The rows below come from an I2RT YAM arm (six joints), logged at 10 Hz.
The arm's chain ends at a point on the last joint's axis. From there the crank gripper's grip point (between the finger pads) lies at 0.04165 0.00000 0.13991 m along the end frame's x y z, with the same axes.
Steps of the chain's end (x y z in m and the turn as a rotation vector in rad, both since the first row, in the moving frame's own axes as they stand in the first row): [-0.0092, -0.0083, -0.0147, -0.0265, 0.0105, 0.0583]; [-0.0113, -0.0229, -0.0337, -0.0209, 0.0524, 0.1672]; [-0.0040, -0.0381, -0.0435, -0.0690, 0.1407, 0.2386]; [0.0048, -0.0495, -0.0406, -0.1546, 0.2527, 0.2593]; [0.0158, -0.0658, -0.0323, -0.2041, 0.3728, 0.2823]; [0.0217, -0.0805, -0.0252, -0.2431, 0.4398, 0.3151]
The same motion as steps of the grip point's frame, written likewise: [-0.0079, -0.0021, -0.0152, -0.0265, 0.0105, 0.0583]; [-0.0049, -0.0125, -0.0362, -0.0209, 0.0524, 0.1672]; [0.0127, -0.0166, -0.0513, -0.0690, 0.1407, 0.2386]; [0.0338, -0.0142, -0.0577, -0.1546, 0.2527, 0.2593]; [0.0573, -0.0216, -0.0607, -0.2041, 0.3728, 0.2823]; [0.0686, -0.0288, -0.0612, -0.2431, 0.4398, 0.3151]
